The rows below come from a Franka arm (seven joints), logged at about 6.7 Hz.
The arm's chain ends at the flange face. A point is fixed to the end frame.
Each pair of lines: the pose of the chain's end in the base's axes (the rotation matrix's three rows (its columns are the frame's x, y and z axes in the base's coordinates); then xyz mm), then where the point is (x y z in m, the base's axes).
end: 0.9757 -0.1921 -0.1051; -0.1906 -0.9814 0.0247; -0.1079 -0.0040 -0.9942; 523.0 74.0 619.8
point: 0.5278 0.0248 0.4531
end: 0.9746 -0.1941 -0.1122; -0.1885 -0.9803 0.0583; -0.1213 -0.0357 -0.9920; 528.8 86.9 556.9
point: 0.5323 0.0434 0.3886
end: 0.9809 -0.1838 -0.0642; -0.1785 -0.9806 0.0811; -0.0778 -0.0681 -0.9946; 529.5 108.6 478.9
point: 0.5415 0.0691 0.3100
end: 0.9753 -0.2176 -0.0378; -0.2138 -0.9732 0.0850; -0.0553 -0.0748 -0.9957; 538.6 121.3 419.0
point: 0.5532 0.0817 0.2503
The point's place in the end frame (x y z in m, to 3 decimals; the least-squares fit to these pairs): 0.032 0.048 0.164
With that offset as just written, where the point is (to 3 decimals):
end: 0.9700 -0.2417 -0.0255; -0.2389 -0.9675 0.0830; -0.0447 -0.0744 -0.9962; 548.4 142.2 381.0
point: 0.564 0.102 0.213
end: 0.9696 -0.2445 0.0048; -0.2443 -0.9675 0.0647; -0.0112 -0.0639 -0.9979; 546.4 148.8 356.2
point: 0.566 0.105 0.189
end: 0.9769 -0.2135 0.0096; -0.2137 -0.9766 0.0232; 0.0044 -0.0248 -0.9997; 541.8 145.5 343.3
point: 0.564 0.096 0.178
